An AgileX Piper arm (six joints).
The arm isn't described. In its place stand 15 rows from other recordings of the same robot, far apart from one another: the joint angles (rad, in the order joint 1, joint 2, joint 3, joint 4, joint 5, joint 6), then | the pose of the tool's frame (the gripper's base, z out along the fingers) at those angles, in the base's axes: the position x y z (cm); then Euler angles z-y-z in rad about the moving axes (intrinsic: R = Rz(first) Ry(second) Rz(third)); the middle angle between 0 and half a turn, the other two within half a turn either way.
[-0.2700 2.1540 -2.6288 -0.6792 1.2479 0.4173] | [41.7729, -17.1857, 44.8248, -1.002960, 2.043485, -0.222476]
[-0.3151 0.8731 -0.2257 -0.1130 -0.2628 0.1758] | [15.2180, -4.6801, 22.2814, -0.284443, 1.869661, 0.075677]
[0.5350 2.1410 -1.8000 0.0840 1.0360 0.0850] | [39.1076, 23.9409, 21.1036, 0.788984, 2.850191, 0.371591]
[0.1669 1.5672 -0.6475 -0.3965 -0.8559 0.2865] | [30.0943, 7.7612, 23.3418, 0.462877, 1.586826, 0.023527]
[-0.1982 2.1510 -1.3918 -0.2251 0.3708 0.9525] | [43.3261, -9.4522, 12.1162, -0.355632, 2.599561, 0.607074]
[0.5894 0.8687 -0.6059 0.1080 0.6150 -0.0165] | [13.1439, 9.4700, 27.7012, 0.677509, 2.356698, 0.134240]
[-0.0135 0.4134 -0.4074 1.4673 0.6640 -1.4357] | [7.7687, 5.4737, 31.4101, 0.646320, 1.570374, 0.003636]
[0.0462 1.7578 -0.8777 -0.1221 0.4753 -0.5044] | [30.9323, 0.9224, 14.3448, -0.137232, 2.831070, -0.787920]
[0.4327 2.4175 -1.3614 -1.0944 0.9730 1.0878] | [38.9161, 10.6122, 2.5169, -1.129605, 2.316563, -1.299217]
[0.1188 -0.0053 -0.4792 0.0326 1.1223 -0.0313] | [-0.6368, 0.1932, 26.6705, 0.153261, 2.120920, 0.000861]
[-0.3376 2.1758 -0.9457 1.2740 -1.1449 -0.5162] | [30.7851, -19.2056, 9.0144, -1.464854, 1.839385, -0.092019]
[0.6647 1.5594 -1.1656 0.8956 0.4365 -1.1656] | [25.8892, 24.1037, 30.3287, 1.063016, 2.124036, -0.100870]
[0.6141 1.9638 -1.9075 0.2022 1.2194 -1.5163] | [33.9643, 26.0455, 31.6114, 1.082720, 2.710932, -1.014708]
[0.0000 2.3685 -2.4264 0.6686 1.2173 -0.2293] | [51.4892, 5.2922, 28.8854, 0.913336, 2.316350, 0.758558]
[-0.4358 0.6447 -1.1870 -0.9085 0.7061 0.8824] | [3.8886, -6.9472, 50.0390, -0.977698, 1.445019, 0.184641]
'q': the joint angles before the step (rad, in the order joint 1, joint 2, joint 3, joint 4, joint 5, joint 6). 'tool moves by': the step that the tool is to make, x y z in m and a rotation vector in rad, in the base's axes. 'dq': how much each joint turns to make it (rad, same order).
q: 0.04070 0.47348 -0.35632 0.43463 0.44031 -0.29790
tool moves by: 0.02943 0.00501 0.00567 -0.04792 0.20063 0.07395
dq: -0.00009 0.21421 -0.11830 -0.00939 0.12631 -0.04099
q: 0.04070 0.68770 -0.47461 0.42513 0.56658 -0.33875
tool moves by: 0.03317 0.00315 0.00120 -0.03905 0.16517 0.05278
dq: 0.00278 0.20304 -0.11524 -0.02771 0.08983 -0.01505
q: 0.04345 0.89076 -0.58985 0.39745 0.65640 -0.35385
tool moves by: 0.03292 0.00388 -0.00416 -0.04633 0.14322 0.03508
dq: 0.02286 0.18349 -0.10991 -0.06853 0.06812 0.03668
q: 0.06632 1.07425 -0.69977 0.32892 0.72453 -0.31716
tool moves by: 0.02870 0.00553 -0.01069 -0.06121 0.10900 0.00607
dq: 0.04074 0.15369 -0.08448 -0.10322 0.02958 0.08830
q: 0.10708 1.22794 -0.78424 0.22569 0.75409 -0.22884
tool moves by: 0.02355 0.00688 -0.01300 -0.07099 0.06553 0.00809
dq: 0.04301 0.12384 -0.06311 -0.10492 0.00359 0.08334
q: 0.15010 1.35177 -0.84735 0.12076 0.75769 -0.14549
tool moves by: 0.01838 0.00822 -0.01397 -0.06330 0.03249 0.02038
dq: 0.04028 0.09889 -0.04284 -0.08715 -0.01652 0.06060
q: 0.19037 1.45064 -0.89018 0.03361 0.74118 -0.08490
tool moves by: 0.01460 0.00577 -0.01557 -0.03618 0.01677 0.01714
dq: 0.02017 0.08238 -0.02382 -0.04680 -0.03510 0.02683
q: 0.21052 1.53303 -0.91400 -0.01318 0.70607 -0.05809
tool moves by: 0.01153 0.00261 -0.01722 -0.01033 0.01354 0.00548
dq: 0.00228 0.07214 -0.00943 -0.01035 -0.04727 0.00322
